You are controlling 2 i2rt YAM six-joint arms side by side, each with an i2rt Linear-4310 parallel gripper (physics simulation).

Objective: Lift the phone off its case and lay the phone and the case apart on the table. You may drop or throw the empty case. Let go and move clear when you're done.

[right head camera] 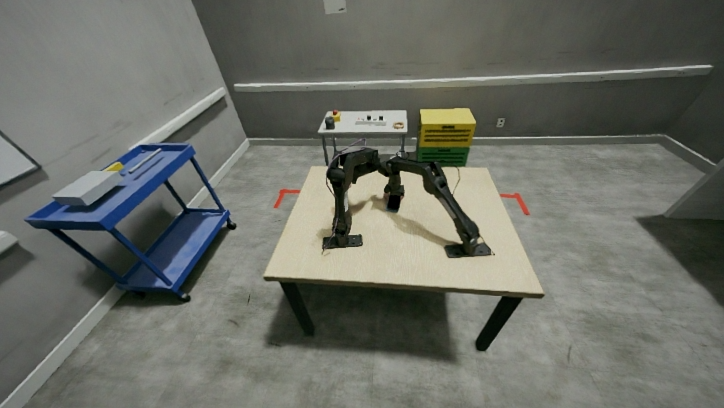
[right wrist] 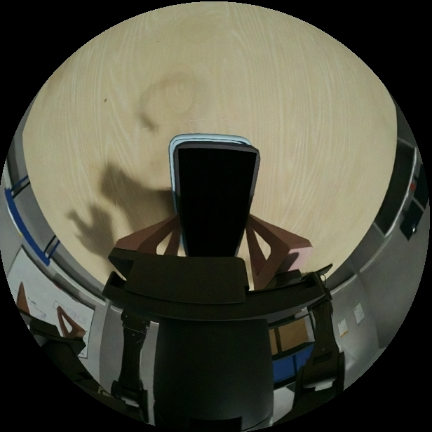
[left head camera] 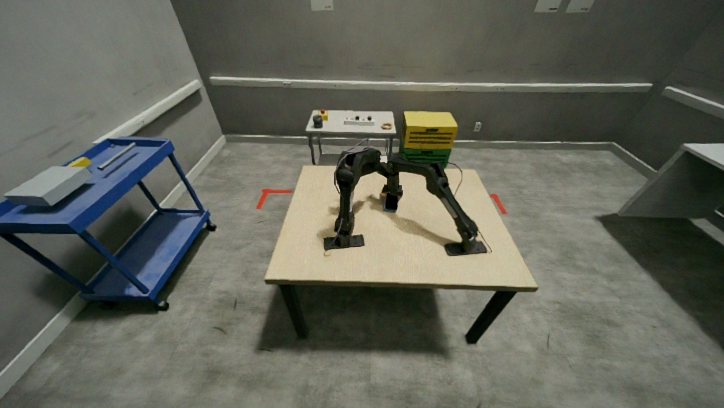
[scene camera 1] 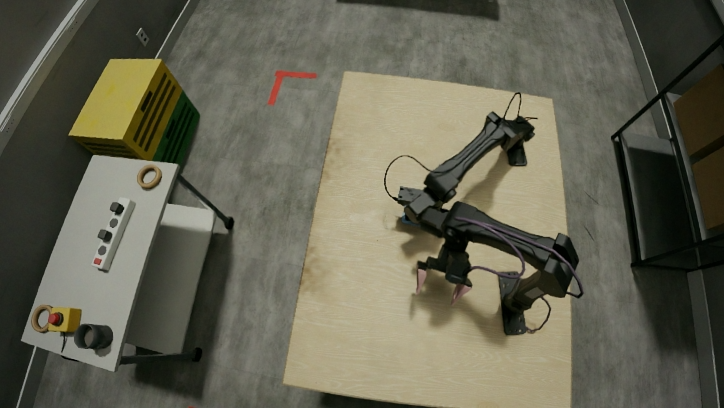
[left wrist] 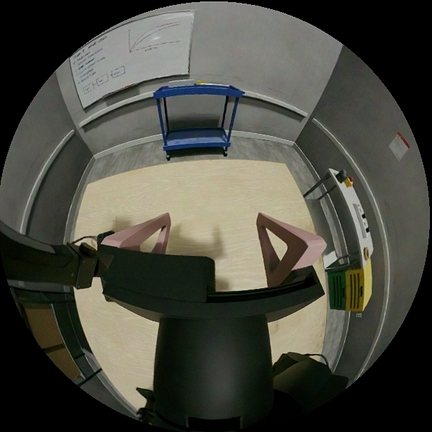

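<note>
The phone (left head camera: 390, 203) (right head camera: 393, 202) (right wrist: 212, 200), dark with a black screen, sits between the fingers of my right gripper (right wrist: 213, 217), which is shut on its long sides. The light-blue case (right wrist: 200, 136) lies beneath the phone, on the table (right wrist: 300, 100). In the right wrist view its rim shows past the phone's top and left edges, and the phone looks raised off it. Its blue edge also shows in scene camera 1 (scene camera 1: 408, 219), beside the right arm. My left gripper (scene camera 1: 435, 298) (left wrist: 213, 217) is open and empty above the table, away from the phone.
The two arms cross close together over the table's middle, the left arm's elbow beside the right wrist. A white side table (left head camera: 334, 126) (scene camera 1: 75, 228) and stacked yellow and green crates (left head camera: 429, 131) (scene camera 1: 119, 101) stand behind. A blue cart (left head camera: 121, 202) (left wrist: 197, 92) stands at the left.
</note>
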